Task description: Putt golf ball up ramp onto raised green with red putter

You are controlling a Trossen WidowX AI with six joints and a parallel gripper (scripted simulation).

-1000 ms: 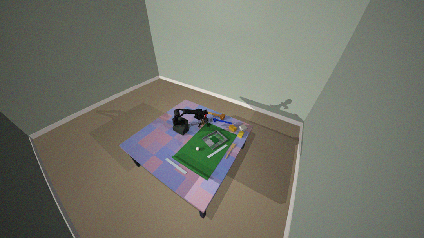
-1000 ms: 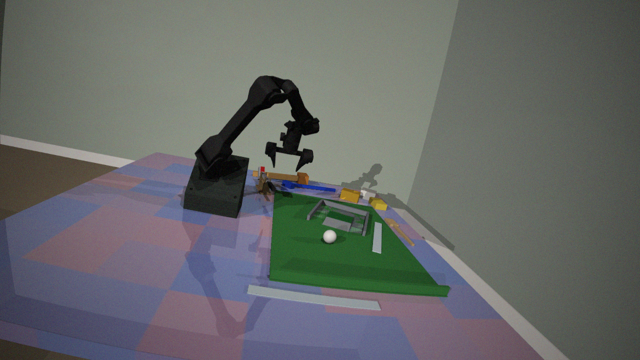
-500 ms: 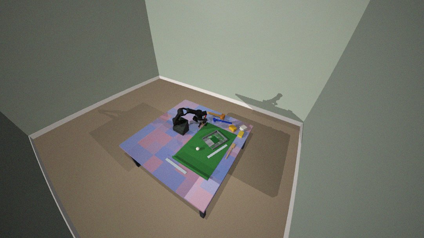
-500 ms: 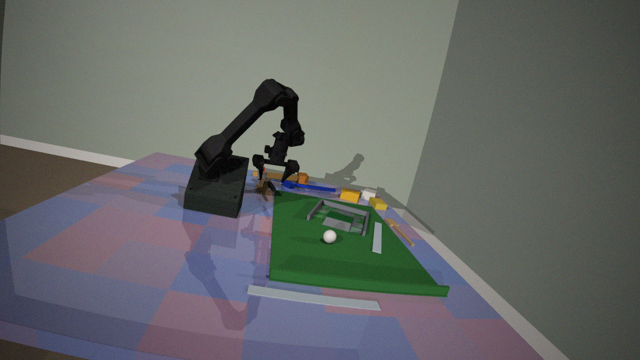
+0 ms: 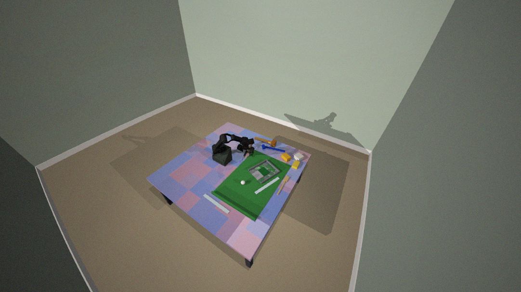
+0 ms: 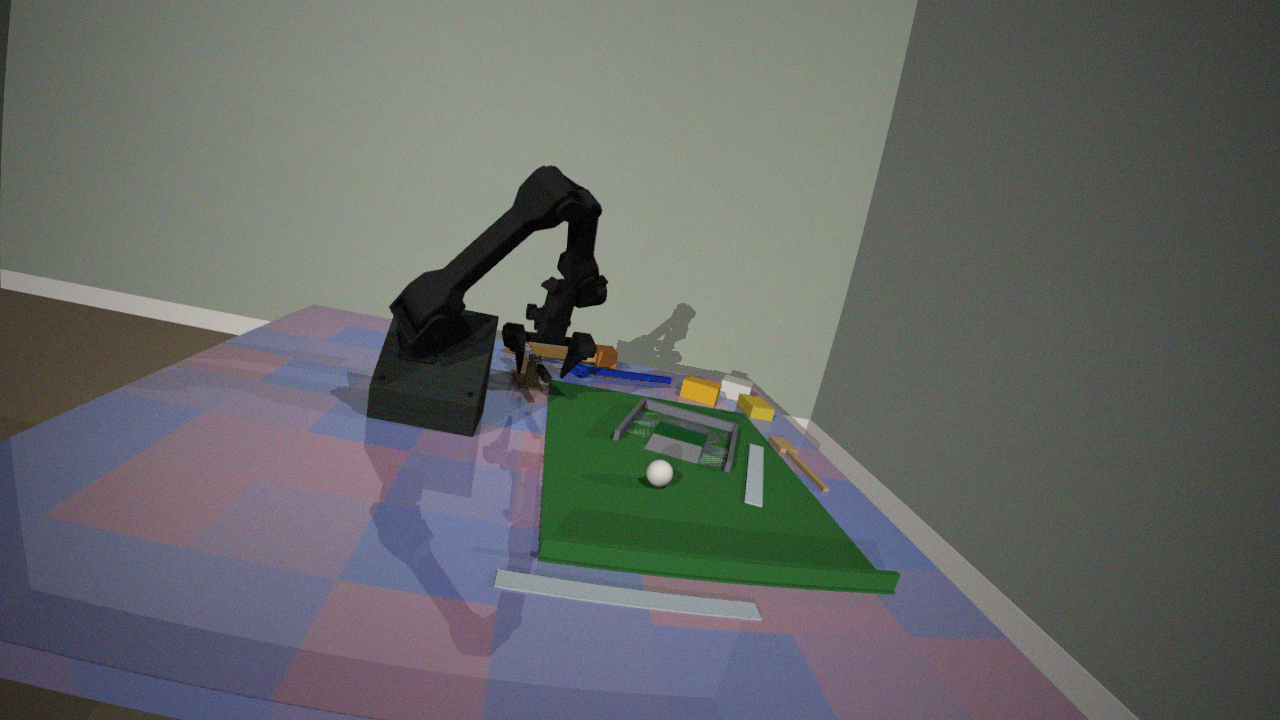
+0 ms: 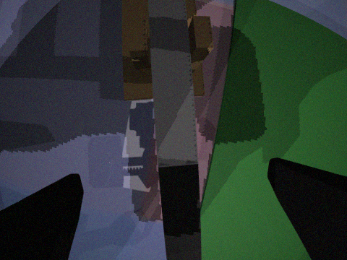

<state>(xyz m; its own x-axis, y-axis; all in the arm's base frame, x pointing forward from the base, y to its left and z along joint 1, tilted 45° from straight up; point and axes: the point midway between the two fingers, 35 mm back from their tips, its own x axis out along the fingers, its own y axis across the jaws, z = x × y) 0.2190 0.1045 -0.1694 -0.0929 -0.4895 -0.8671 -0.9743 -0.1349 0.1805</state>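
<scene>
The wooden stand lies 20 mm behind my gripper tip, 100 mm to the left of it and 10 mm below it. The rest, counted from my gripper tip: white golf ball: 200 mm ahead, 360 mm to the right, 20 mm below; green mat: 260 mm ahead, 240 mm to the right, 50 mm below; blue tool: 210 mm ahead, 260 mm to the left, 30 mm below.
</scene>
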